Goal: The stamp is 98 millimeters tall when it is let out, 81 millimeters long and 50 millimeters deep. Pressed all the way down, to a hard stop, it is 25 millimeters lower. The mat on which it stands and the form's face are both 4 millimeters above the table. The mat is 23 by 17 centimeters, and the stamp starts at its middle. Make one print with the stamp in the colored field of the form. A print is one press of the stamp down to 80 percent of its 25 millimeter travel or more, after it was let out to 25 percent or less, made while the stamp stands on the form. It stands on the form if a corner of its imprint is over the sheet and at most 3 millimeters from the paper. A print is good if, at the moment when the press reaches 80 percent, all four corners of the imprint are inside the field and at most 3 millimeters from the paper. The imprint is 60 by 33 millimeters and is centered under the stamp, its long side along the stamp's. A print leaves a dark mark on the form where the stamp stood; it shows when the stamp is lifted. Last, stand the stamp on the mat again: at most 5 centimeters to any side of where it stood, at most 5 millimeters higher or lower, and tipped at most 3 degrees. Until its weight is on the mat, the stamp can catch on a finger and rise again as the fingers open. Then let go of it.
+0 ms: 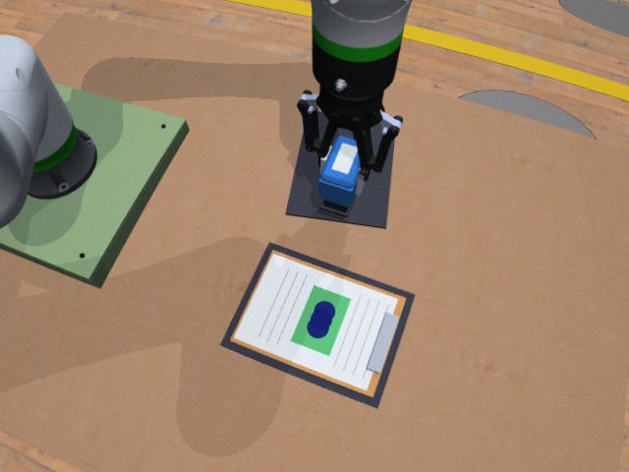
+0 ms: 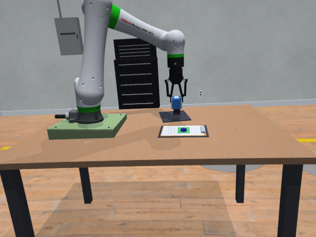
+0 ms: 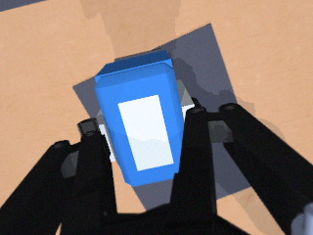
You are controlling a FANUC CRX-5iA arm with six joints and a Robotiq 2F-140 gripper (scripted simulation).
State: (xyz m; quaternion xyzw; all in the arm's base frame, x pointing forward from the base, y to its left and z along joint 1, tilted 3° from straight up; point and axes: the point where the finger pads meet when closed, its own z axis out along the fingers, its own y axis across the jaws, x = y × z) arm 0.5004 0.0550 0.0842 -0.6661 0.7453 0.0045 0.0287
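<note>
Now: the dark mat 100 mm below my hand, 80 mm to the left of it and 10 mm behind it. From my hand the other things lie so: form (200 mm to the right, 100 mm below, 30 mm ahead); then stamp (20 mm below).
</note>
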